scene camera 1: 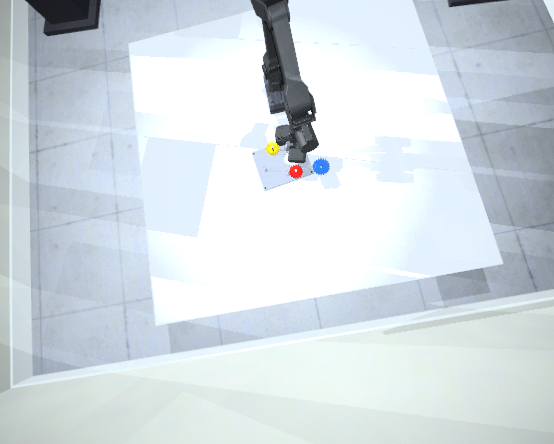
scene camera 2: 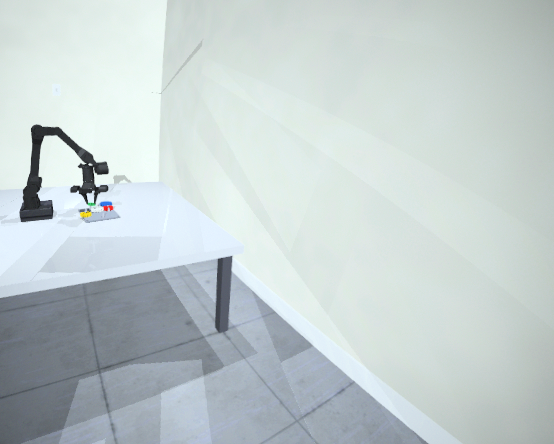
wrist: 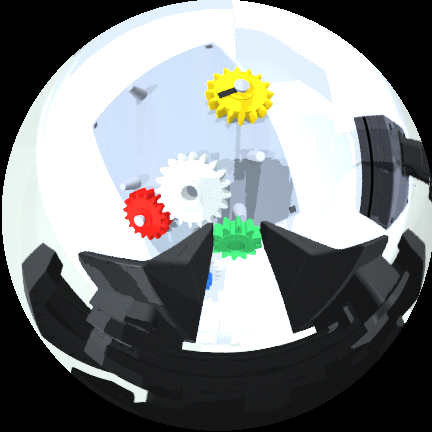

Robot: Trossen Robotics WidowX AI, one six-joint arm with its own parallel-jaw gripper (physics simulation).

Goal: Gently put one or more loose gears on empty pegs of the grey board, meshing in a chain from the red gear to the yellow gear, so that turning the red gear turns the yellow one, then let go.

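Seen in the pictures: gripper, fingertip midpoint: (scene camera 1: 298,148) (scene camera 2: 91,204) (wrist: 236,227); arm's base, link origin: (scene camera 1: 276,83) (scene camera 2: 32,207).
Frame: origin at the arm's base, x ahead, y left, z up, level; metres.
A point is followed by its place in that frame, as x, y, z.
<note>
My gripper (scene camera 2: 91,202) @[0.273, 0.072, -0.020] (wrist: 236,227) @[0.273, 0.072, -0.020] is shut on the green gear (scene camera 2: 91,204) @[0.275, 0.072, -0.021] (wrist: 237,238) @[0.274, 0.078, -0.013], held tilted above the edge of the grey board (scene camera 1: 279,176) @[0.371, -0.009, -0.048] (scene camera 2: 102,217) @[0.337, -0.074, -0.048] (wrist: 175,120) @[0.310, -0.022, -0.048], close to an empty peg (wrist: 240,209) @[0.268, 0.064, -0.035]. The white gear (scene camera 2: 96,209) @[0.303, 0.019, -0.034] (wrist: 212,187) @[0.287, 0.042, -0.033] lies at the board beside the red gear (scene camera 1: 296,171) @[0.364, 0.059, -0.026] (scene camera 2: 108,208) (wrist: 150,207) @[0.346, 0.049, -0.033], their teeth very near; no peg tip shows plainly in its hole. The yellow gear (scene camera 1: 272,148) @[0.260, -0.031, -0.029] (scene camera 2: 86,214) @[0.260, -0.056, -0.034] (wrist: 250,102) @[0.248, -0.019, -0.033] is on its peg at the far side in the wrist view. The blue gear (scene camera 1: 321,166) @[0.340, 0.159, -0.044] (scene camera 2: 106,204) @[0.349, 0.133, -0.043] (wrist: 208,281) @[0.316, 0.159, -0.039] is off the board.
Other bare pegs stand on the board: one peg (wrist: 257,156) @[0.252, 0.024, -0.027] between the yellow and green gears, one peg (wrist: 131,183) @[0.361, 0.023, -0.035] beside the red gear, and one peg (wrist: 139,93) @[0.338, -0.062, -0.039] near the far left. The arm (scene camera 1: 287,60) @[0.214, 0.046, 0.317] (scene camera 2: 67,140) @[0.187, 0.023, 0.321] reaches over the white table (scene camera 1: 225,280) @[0.772, -0.239, -0.056] (scene camera 2: 115,250) @[0.401, -0.457, -0.056].
</note>
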